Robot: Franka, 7 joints.
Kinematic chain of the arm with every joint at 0, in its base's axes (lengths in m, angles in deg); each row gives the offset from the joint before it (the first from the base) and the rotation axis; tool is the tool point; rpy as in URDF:
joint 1: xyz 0 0 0.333 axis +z
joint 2: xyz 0 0 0 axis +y
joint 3: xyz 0 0 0.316 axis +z
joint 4: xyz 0.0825 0 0 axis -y
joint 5: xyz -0.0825 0 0.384 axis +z
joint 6: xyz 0 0 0 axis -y
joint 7: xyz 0.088 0 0 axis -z
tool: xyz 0 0 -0.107 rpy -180 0 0
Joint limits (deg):
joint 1: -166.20..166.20
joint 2: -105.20..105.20
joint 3: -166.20..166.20
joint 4: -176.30..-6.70
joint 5: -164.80..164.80
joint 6: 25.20..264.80
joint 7: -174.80..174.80
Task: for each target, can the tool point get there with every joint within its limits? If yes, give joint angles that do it. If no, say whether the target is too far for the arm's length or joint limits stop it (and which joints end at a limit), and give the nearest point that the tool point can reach.
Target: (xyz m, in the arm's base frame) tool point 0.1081 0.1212 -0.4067
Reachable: no: joint limits stop it (at a limit: joint 2) | nearest point 0.1161 0.1301 -0.3495 | short by 0.058 m
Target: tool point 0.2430 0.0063 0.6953
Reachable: yes | joints -46.13 -66.77 13.26 -155.28 -40.99 207.38 29.85
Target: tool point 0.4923 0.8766 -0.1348
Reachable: no: too far | nearest point 0.3809 0.6782 -0.0289 | short by 0.251 m
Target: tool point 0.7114 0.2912 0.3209
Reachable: yes | joints 38.35 53.41 -33.28 -77.81 -36.05 198.16 -123.27
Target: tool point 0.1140 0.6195 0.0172
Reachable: yes | joints -127.38 -86.24 -125.09 -61.81 -67.04 64.41 10.71
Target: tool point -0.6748 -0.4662 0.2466
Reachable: yes | joints -130.72 83.16 -29.17 -30.87 87.99 182.84 73.35
